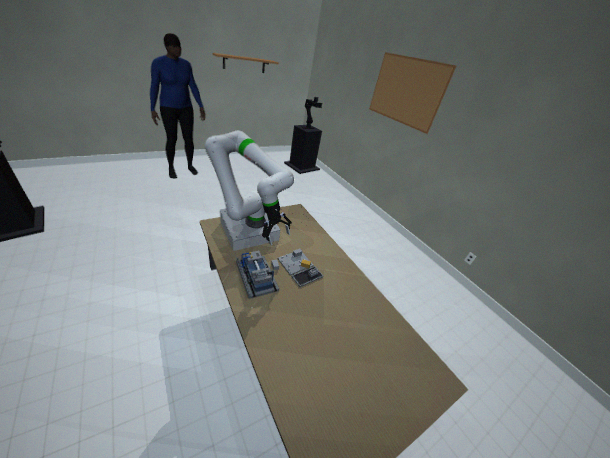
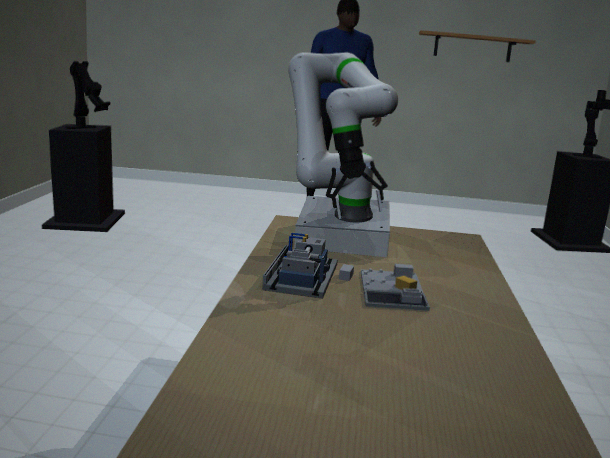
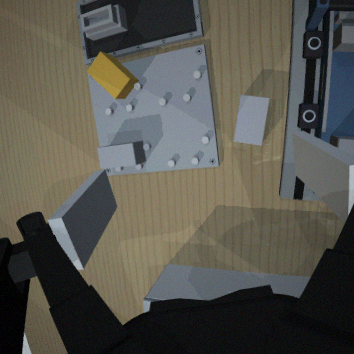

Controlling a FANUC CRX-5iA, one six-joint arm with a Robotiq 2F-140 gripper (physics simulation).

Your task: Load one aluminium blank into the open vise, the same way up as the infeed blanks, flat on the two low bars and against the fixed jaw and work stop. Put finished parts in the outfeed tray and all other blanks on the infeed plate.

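Places are measured from the arm's base along level axes (x left, y ahead, z down), in millimetres.
Pixels of known places: gripper, between the fingertips: (image 1: 279, 238) (image 2: 360, 214) (image 3: 199, 171); arm's base, origin of its link: (image 1: 255, 221) (image 2: 353, 215).
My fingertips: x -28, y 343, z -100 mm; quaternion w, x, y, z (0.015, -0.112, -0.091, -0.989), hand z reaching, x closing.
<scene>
Ahead of a thing's pixels: the offset from my fingertips to its middle. Level surfaces: height alone.
My gripper (image 1: 279, 236) (image 2: 359, 211) (image 3: 199, 171) is open and empty, raised near the robot base. One grey blank @(dx -32, dy +26, dz +193 mm) (image 1: 275, 264) (image 2: 346, 272) (image 3: 251, 120) sits on the table between vise @(dx -179, dy +40, dz +160 mm) (image 1: 259, 272) (image 2: 298, 279) (image 3: 345, 90) and infeed plate @(dx +113, dy +64, dz +206 mm) (image 1: 289, 263) (image 2: 379, 281) (image 3: 185, 130). Another grey blank @(dx +162, dy +16, dz +184 mm) (image 1: 297, 253) (image 2: 403, 270) (image 3: 117, 156) sits at the plate's base-side corner. A yellow block @(dx +147, dy +131, dz +183 mm) (image 1: 305, 263) (image 2: 406, 283) (image 3: 112, 75) lies askew at the plate's tray-side corner. A pocketed part @(dx +146, dy +214, dz +186 mm) (image 1: 313, 273) (image 2: 411, 295) (image 3: 102, 22) is in the outfeed tray (image 1: 301, 285) (image 2: 395, 307) (image 3: 200, 20). The vise's seat is unclear.
The robot's grey base block (image 1: 250, 239) (image 2: 345, 240) stands at the end of the table @(dz +210 mm) (image 1: 360, 350) (image 2: 350, 380). Short pegs rise from the infeed plate. A person (image 1: 172, 85) (image 2: 345, 42) stands behind the arm. Black pedestals (image 1: 305, 147) (image 2: 81, 175) stand on the floor.
</scene>
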